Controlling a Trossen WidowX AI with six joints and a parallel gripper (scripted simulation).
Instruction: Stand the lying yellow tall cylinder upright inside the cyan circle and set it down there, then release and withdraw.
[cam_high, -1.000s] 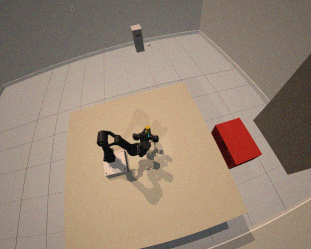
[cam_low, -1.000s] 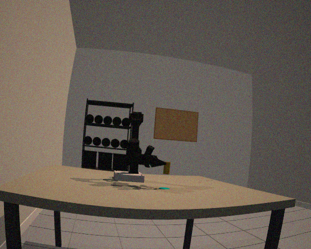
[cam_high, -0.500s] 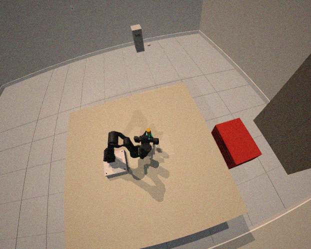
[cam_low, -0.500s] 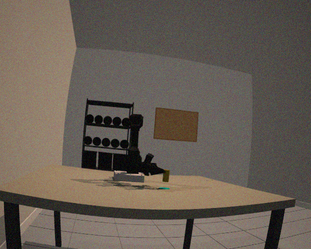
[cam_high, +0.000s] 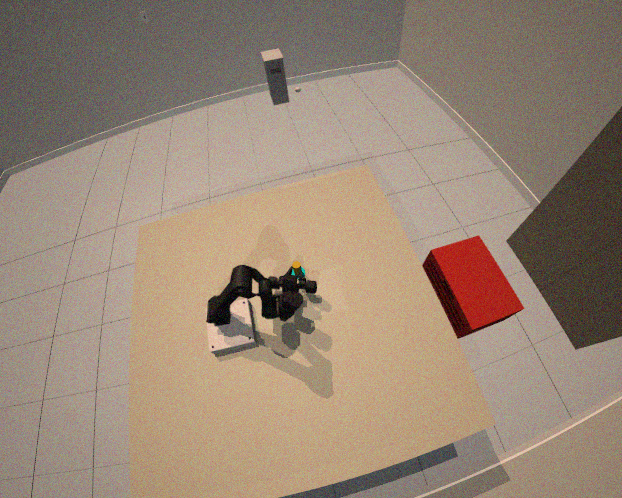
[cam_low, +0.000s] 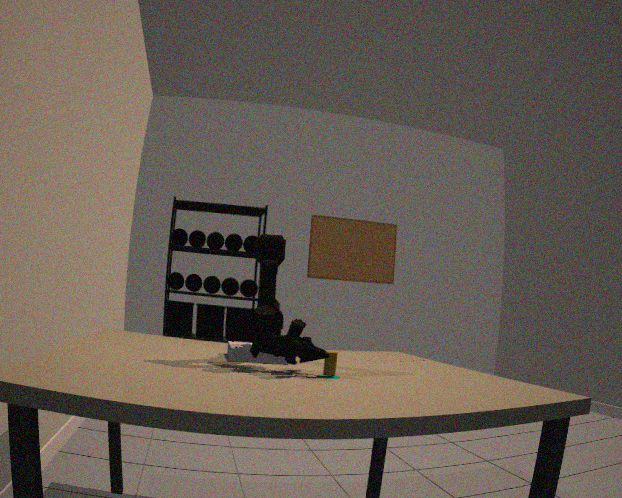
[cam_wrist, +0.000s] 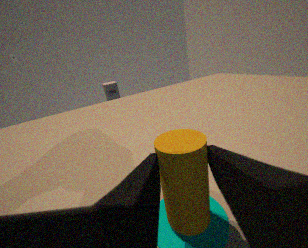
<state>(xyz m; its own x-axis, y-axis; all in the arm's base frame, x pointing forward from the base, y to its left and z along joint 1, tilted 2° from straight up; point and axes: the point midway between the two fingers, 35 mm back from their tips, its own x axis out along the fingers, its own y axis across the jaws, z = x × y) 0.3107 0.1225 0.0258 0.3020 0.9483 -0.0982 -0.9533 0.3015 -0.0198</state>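
Now: gripper tip 20 mm above the yellow tall cylinder. From my gripper tip the other things lie so: cyan circle: 60 mm below.
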